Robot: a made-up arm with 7 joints.
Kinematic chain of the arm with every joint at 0, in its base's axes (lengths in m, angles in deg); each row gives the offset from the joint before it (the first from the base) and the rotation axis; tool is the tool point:
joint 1: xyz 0 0.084 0 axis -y
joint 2: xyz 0 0.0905 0 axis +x
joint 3: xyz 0 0 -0.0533 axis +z
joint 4: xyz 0 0 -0.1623 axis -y
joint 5: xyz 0 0 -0.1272 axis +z
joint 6: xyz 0 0 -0.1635 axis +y
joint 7: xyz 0 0 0 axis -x
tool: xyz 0 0 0
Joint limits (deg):
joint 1: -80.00..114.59
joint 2: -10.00..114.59
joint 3: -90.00..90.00
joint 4: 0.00..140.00
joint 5: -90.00..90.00
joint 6: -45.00..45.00
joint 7: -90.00..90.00
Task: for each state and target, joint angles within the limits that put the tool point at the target. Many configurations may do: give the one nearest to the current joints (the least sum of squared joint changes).
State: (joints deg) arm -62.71 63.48 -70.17 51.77 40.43 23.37 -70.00
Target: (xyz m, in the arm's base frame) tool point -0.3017 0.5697 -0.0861
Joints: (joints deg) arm -76.73 56.79 -72.39 9.50 40.43 23.37 -70.00
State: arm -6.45 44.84 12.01 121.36 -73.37 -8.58 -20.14
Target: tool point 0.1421 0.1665 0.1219
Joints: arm 40.10 43.42 -1.42 139.89 -73.37 -8.58 -20.14
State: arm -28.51 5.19 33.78 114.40 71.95 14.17 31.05
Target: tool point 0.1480 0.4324 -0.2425
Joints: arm -19.41 18.85 40.20 82.56 71.95 14.17 31.05
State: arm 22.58 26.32 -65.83 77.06 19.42 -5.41 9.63
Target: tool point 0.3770 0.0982 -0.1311
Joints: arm 45.48 24.97 -52.35 74.19 19.42 -5.41 9.63
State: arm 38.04 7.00 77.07 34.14 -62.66 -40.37 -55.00
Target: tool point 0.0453 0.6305 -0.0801
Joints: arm 29.49 51.37 90.00 47.05 -62.66 -40.37 -55.00
